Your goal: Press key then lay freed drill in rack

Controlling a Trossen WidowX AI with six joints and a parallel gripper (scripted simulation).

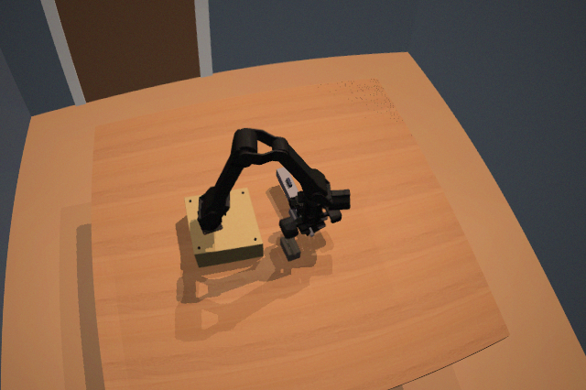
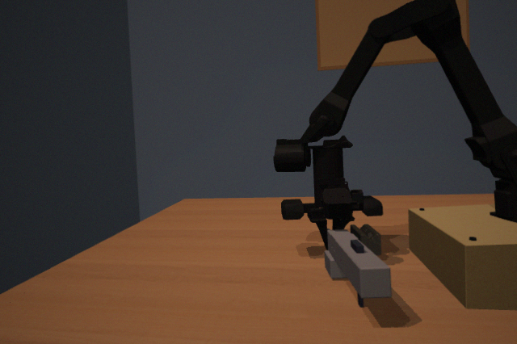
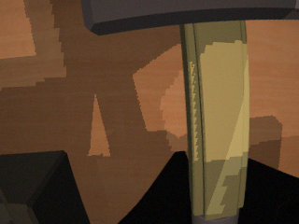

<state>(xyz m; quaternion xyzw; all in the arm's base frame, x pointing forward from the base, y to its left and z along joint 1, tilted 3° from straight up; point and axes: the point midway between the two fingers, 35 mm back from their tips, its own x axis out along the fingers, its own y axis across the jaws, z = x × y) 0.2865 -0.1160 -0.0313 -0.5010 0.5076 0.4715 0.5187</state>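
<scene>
My gripper tip is now 40 mm to the right of the drill and 40 mm below it. Round my gripper tip: rack 80 mm behind, 20 mm to the right, 10 mm above; then dark key 10 mm ahead, 170 mm to the left, 40 mm above; then grey housing 10 mm ahead, 140 mm to the left, 40 mm above.
</scene>
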